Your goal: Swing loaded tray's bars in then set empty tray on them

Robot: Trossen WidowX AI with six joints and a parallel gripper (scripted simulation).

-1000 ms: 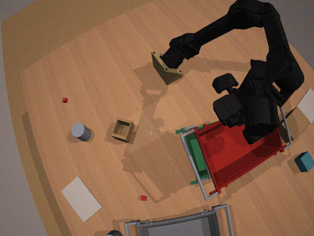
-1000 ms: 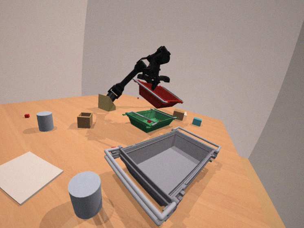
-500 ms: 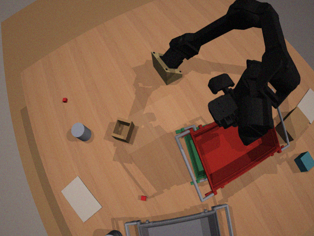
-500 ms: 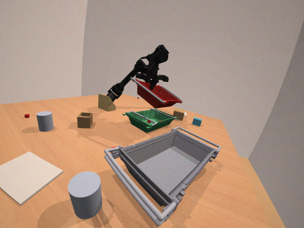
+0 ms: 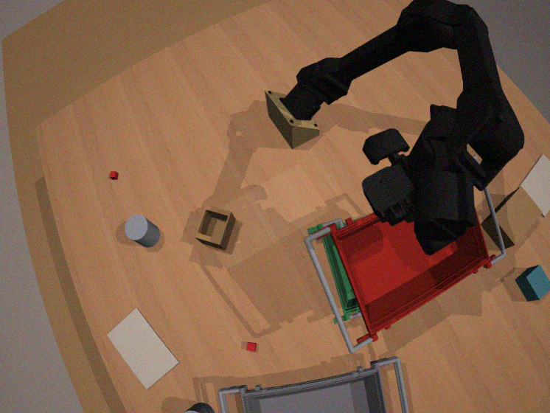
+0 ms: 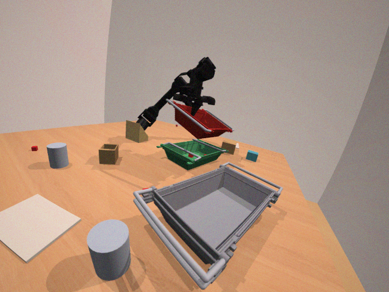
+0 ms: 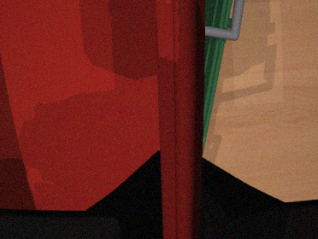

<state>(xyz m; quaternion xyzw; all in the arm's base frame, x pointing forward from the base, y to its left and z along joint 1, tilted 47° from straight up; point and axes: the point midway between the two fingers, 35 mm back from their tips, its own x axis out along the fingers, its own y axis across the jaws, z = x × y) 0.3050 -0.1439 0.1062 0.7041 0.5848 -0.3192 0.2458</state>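
The red tray is 70 mm ahead of my gripper tip, 10 mm to the right of it and 10 mm above it. The rest, counted from my gripper tip: box 200 mm behind, 260 mm to the right, 170 mm below; tan block 170 mm ahead, 290 mm to the left, 150 mm below; teal cube 310 mm ahead, 240 mm to the left, 160 mm below.
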